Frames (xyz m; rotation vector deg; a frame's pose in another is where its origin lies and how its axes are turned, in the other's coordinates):
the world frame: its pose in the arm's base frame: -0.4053 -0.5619 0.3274 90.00 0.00 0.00
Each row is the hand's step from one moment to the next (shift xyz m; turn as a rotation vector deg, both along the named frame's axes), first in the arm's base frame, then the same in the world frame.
Working: the arm's base frame: its pose in the world frame: 0.4053 -0.3274 -0.5619 -90.00 0.00 0.00

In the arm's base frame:
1: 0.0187 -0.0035 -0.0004 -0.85 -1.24 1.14
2: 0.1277 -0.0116 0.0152 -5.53 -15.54 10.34
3: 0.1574 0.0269 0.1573 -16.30 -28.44 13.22
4: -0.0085 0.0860 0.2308 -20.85 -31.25 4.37
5: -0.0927 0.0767 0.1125 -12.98 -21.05 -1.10
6: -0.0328 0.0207 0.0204 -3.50 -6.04 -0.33
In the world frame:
1: 0.0187 -0.0004 0.0035 -0.85 1.14 1.24
2: 0.1277 0.0152 0.0116 -5.53 10.34 15.54
3: 0.1574 0.1573 -0.0269 -16.30 13.22 28.44
4: -0.0085 0.2308 -0.0860 -20.85 4.37 31.25
5: -0.0927 0.1125 -0.0767 -12.98 -1.10 21.05
6: -0.0328 0.0204 -0.0207 -3.50 -0.33 6.04

